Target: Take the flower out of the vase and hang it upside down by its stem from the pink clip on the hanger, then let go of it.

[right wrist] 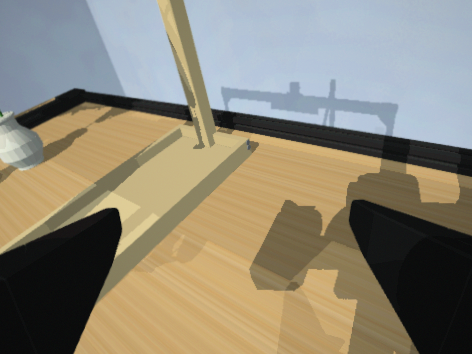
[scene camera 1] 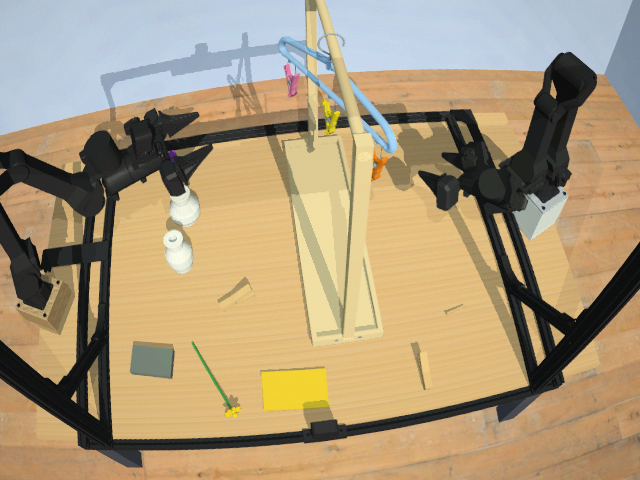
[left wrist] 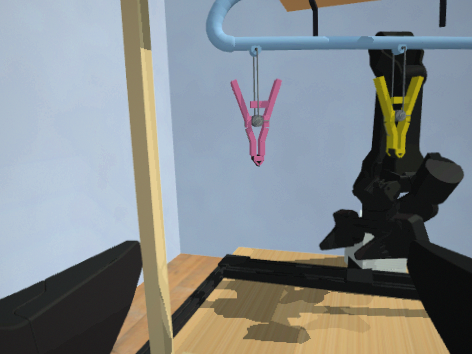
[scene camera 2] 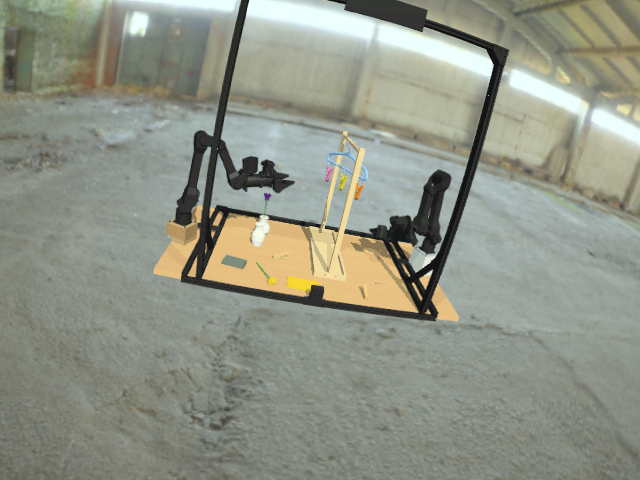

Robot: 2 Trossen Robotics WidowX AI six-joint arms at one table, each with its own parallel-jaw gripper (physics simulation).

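Pixels of known places: left gripper, fingertip midpoint: point(scene camera 1: 205, 129) point(left wrist: 273, 253) point(scene camera 2: 291, 178); right gripper, fingertip midpoint: point(right wrist: 237, 215) point(scene camera 1: 430, 163) point(left wrist: 336, 252) point(scene camera 2: 374, 230); left arm's base at its link origin: point(scene camera 1: 38, 294) point(scene camera 2: 182, 222); right arm's base at its link origin: point(scene camera 1: 542, 188) point(scene camera 2: 427, 250).
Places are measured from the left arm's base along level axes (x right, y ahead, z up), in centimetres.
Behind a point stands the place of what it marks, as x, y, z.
Observation:
The purple flower point(scene camera 1: 172, 155) @(-32.4, 25.1, 12.0) point(scene camera 2: 266, 196) @(-30.5, 24.7, 11.5) stands bloom up in the rear white vase point(scene camera 1: 185, 209) @(-29.2, 26.8, -1.5) point(right wrist: 20, 145) @(-31.9, 28.5, -3.0). In scene camera 1 my left gripper's arm covers much of it. My left gripper point(scene camera 1: 205, 130) @(-31.0, 34.7, 22.5) point(scene camera 2: 290, 178) @(-31.0, 34.7, 22.5) point(left wrist: 273, 253) @(-31.0, 34.7, 22.5) is open and empty, higher than the bloom and beyond it toward the stand. The flower does not show in the left wrist view. The pink clip point(scene camera 1: 291, 81) @(-41.2, 47.9, 27.2) point(scene camera 2: 328, 174) @(-40.6, 48.2, 26.8) point(left wrist: 257, 120) @(-40.8, 47.3, 26.8) hangs empty at one end of the blue hanger point(scene camera 1: 372, 111) @(-25.6, 64.2, 37.6) point(left wrist: 300, 43) @(-38.7, 50.2, 32.6), ahead of my left gripper. My right gripper point(scene camera 1: 431, 164) @(-46.4, 74.9, 5.8) point(right wrist: 237, 215) @(-46.4, 74.9, 5.8) is open and empty, low on the right.
A second white vase point(scene camera 1: 179, 254) @(-18.2, 29.7, -0.9) stands nearby. The wooden stand point(scene camera 1: 358, 232) @(-10.6, 65.3, 29.4) holds the hanger, with yellow point(scene camera 1: 330, 117) @(-33.1, 56.7, 27.3) and orange point(scene camera 1: 379, 166) @(-23.9, 66.1, 27.9) clips. A yellow flower point(scene camera 1: 210, 374) @(2.8, 41.8, -6.6), grey block point(scene camera 1: 152, 360) @(3.7, 29.5, -6.2), yellow sheet point(scene camera 1: 295, 390) @(1.6, 58.1, -7.1) and small wooden pieces lie in front.

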